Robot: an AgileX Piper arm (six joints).
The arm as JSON. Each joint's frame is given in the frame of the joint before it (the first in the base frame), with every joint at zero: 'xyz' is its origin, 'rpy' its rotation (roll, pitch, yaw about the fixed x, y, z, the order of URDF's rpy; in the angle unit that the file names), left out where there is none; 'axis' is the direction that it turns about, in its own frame. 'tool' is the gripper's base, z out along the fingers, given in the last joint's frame.
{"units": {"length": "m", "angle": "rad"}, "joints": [
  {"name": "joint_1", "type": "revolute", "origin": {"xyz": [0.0, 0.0, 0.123]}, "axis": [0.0, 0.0, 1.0]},
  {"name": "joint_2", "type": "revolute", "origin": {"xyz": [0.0, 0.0, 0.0]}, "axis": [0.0, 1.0, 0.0]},
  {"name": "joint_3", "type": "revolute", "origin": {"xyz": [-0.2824, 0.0, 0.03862]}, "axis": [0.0, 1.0, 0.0]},
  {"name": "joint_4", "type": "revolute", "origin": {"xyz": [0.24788, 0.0, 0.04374]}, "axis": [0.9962, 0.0, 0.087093]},
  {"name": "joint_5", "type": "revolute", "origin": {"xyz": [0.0, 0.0, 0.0]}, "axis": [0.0, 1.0, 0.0]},
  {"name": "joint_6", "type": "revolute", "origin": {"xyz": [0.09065, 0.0, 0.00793]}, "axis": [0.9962, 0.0, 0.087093]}
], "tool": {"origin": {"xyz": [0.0, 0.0, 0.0], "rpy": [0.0, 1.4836, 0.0]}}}
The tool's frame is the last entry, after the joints.
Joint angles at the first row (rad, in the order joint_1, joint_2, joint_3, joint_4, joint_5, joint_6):
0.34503, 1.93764, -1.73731, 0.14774, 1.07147, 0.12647
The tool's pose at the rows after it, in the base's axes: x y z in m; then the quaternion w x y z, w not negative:
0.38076, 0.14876, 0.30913, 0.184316, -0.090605, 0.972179, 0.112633
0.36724, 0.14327, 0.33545, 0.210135, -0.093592, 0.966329, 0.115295
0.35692, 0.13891, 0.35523, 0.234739, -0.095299, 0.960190, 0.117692
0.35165, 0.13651, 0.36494, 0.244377, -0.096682, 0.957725, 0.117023
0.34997, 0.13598, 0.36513, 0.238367, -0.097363, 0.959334, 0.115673
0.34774, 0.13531, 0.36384, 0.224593, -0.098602, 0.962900, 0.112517
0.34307, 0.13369, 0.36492, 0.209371, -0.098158, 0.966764, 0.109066
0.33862, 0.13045, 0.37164, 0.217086, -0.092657, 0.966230, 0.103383
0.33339, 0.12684, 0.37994, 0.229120, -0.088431, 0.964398, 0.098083
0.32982, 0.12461, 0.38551, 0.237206, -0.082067, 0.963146, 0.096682
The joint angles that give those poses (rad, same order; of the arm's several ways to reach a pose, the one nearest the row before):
0.34503, 1.87107, -1.73731, 0.13804, 1.10942, 0.12367
0.34504, 1.80390, -1.73731, 0.12971, 1.12385, 0.12369
0.34504, 1.75369, -1.73866, 0.12212, 1.12493, 0.12369
0.34502, 1.73149, -1.74462, 0.11586, 1.13406, 0.12367
0.34503, 1.72913, -1.74460, 0.11585, 1.14919, 0.12368
0.34504, 1.72913, -1.74460, 0.11585, 1.17844, 0.12368
0.34503, 1.72179, -1.74465, 0.11477, 1.21775, 0.12835
0.34503, 1.70227, -1.74468, 0.09633, 1.22410, 0.14308
0.34503, 1.67853, -1.74463, 0.07717, 1.22609, 0.15454
0.34505, 1.66265, -1.74464, 0.06668, 1.22609, 0.16900

